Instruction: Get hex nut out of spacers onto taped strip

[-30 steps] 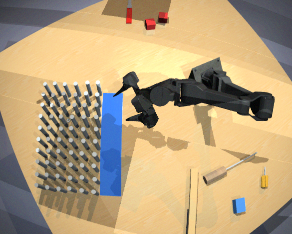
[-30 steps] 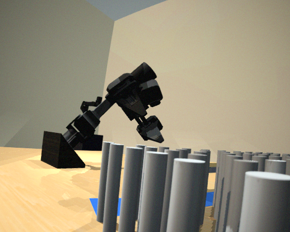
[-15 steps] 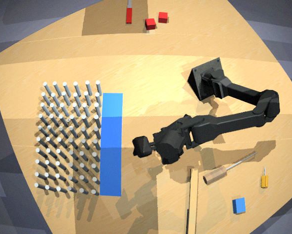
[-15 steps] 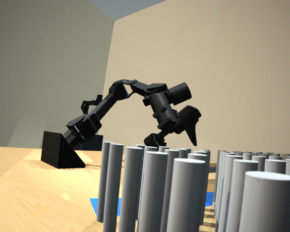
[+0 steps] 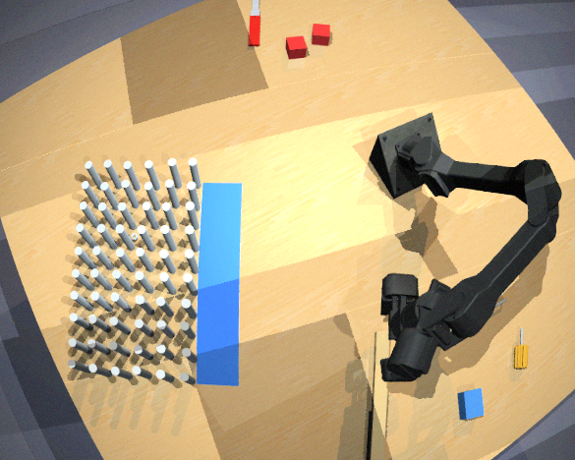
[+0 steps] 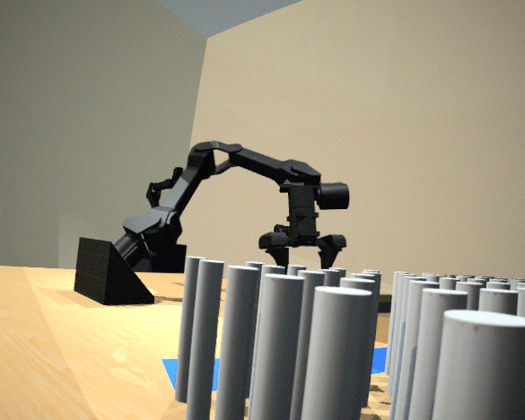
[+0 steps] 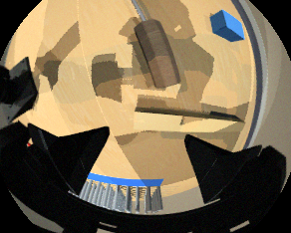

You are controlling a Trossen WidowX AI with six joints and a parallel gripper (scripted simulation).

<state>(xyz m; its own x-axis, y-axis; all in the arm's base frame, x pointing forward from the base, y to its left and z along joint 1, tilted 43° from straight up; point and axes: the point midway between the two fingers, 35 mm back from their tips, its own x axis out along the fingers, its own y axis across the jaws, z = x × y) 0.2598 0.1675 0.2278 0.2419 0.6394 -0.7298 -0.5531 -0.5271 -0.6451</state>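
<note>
The thin metal hook tool lies 180 mm behind my gripper tip, 70 mm to the left of it and 50 mm below it. Round my gripper tip: blue taped strip 190 mm ahead, 260 mm to the right, 60 mm below; then blue block 90 mm behind, 220 mm to the left, 40 mm below; then yellow-handled screwdriver 250 mm behind, 210 mm to the left, 50 mm below.
</note>
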